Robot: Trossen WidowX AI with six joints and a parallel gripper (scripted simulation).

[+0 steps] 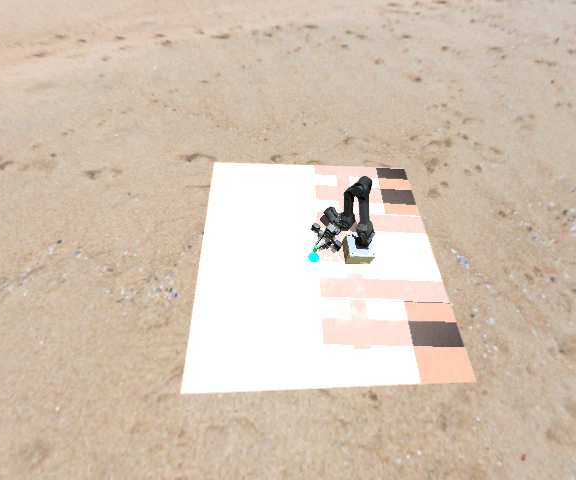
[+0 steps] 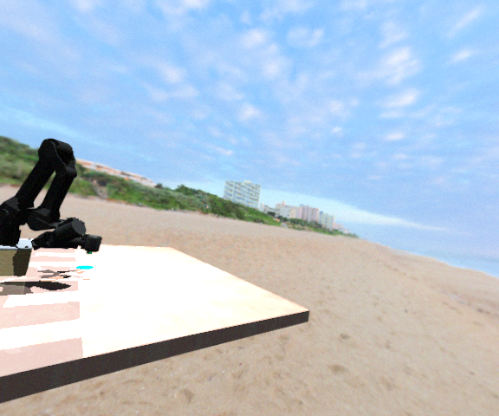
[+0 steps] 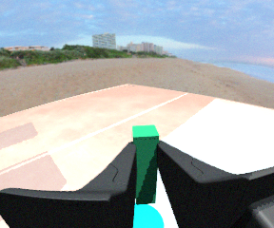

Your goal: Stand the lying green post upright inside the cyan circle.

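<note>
My gripper tip is now 1 cm past the cyan circle, 1 cm to the right of it and 11 cm above it. From my gripper tip the other things lie so: green post (2 cm below).
</note>
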